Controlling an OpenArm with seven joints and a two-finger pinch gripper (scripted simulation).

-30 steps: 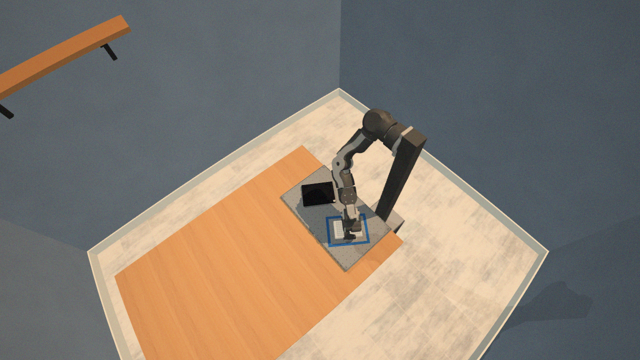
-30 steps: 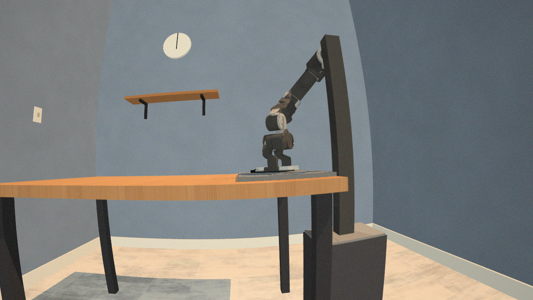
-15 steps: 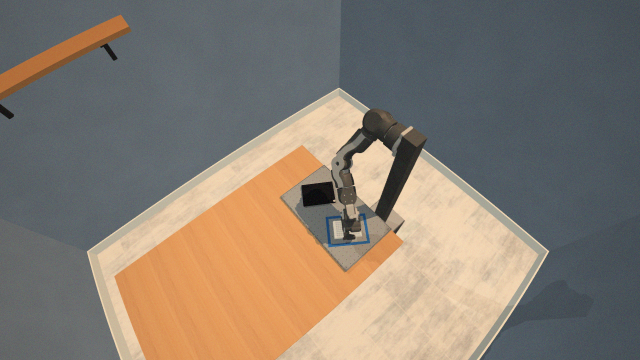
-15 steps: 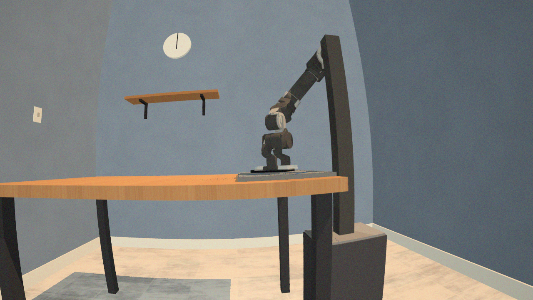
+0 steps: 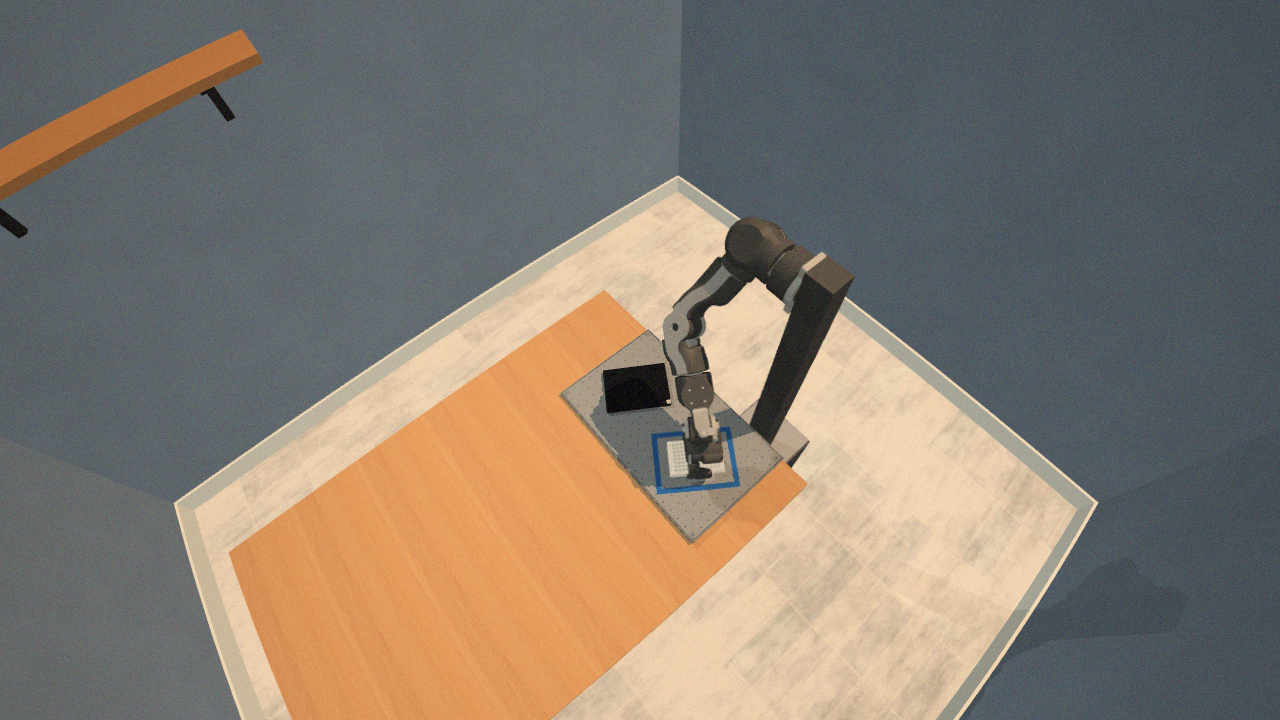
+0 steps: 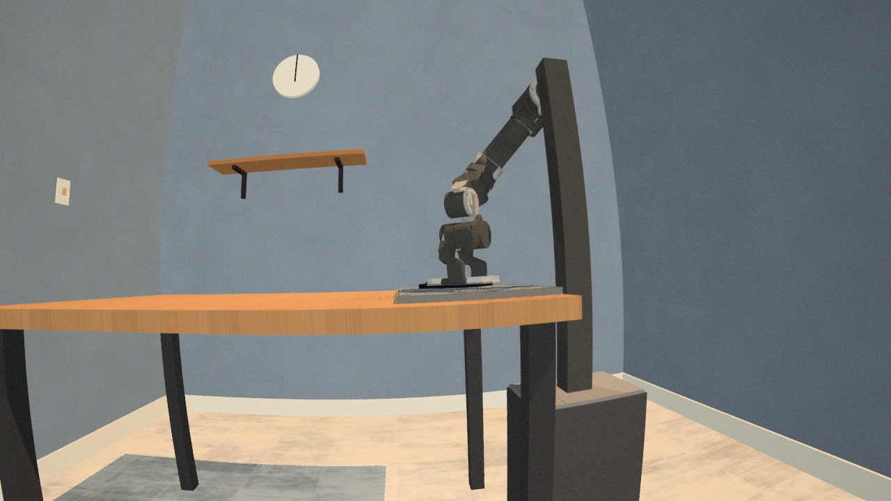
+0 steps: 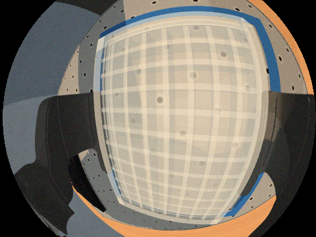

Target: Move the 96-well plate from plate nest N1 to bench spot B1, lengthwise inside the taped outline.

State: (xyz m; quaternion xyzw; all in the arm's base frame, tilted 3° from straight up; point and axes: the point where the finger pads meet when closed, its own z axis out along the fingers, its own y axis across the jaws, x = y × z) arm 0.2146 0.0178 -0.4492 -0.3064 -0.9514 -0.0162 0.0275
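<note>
Now: hand right at the 96-well plate. The rest, counted from my hand: black plate nest 24 cm to the right, 2 cm behind, 1 cm below.
</note>
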